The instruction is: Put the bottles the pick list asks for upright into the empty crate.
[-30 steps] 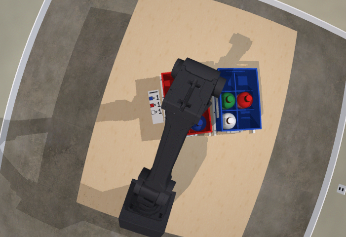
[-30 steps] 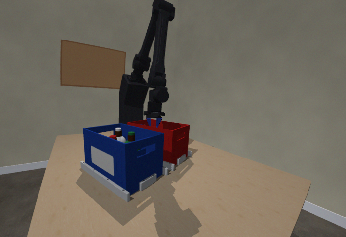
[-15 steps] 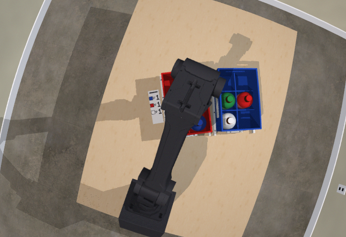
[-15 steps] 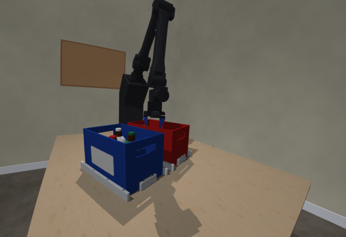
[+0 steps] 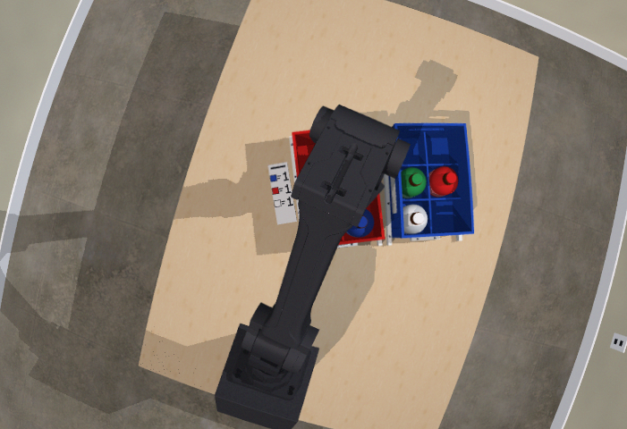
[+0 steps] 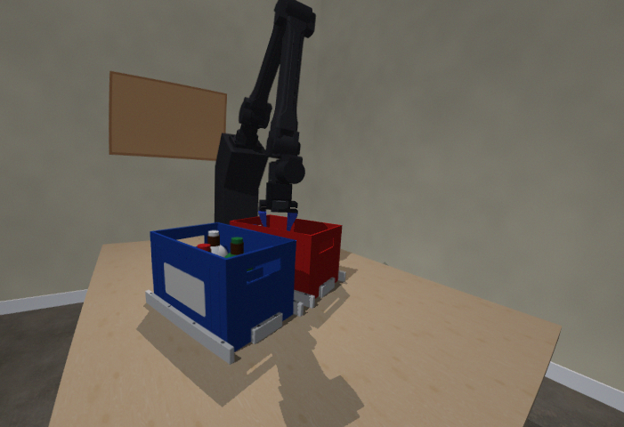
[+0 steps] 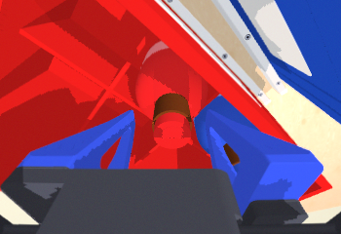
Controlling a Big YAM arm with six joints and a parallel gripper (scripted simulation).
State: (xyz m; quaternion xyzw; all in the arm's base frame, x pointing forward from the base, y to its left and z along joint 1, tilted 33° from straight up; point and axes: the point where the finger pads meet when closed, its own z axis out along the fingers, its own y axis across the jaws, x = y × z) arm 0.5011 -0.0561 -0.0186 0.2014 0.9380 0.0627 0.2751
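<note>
The white-label bottle is 3 cm behind my hand, 17 cm to the right of it and 6 cm below it. Also, from my hand: red crate 1 cm behind, 4 cm to the left, 7 cm below; green-label bottle 6 cm ahead, 14 cm to the right, 6 cm below; blue-label bottle 8 cm behind, 4 cm to the right, 6 cm below.
</note>
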